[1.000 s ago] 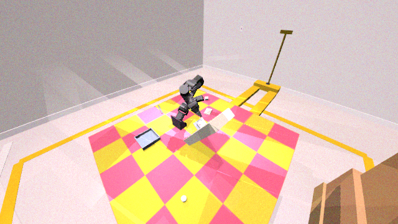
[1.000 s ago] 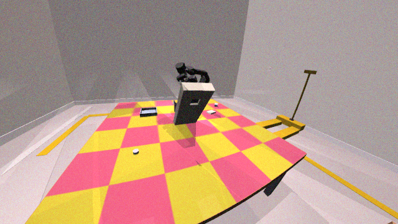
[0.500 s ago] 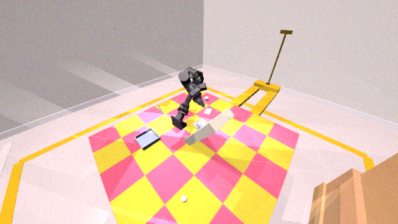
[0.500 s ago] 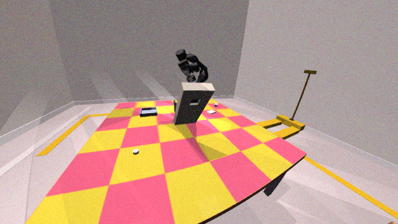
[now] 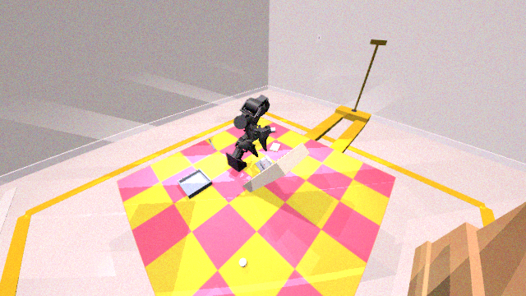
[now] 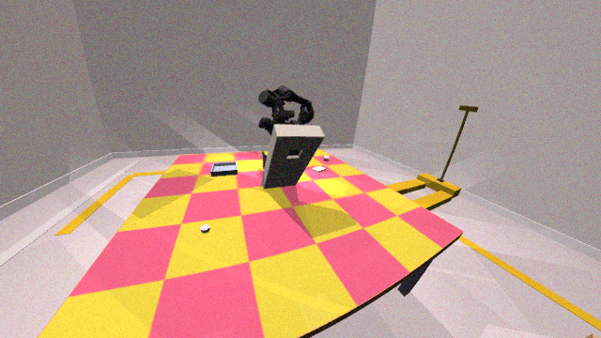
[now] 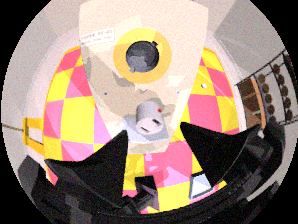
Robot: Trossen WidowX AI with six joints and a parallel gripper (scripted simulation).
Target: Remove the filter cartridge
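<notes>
The round filter cartridge lies 2 cm ahead of my gripper tip and 5 cm below it. The rest, counted from my gripper tip: grey tray (30 cm behind, 28 cm to the right, 25 cm below); then flat white block (21 cm behind, 34 cm to the left, 25 cm below); then service panel (6 cm ahead, 1 cm to the left, 7 cm below).
</notes>
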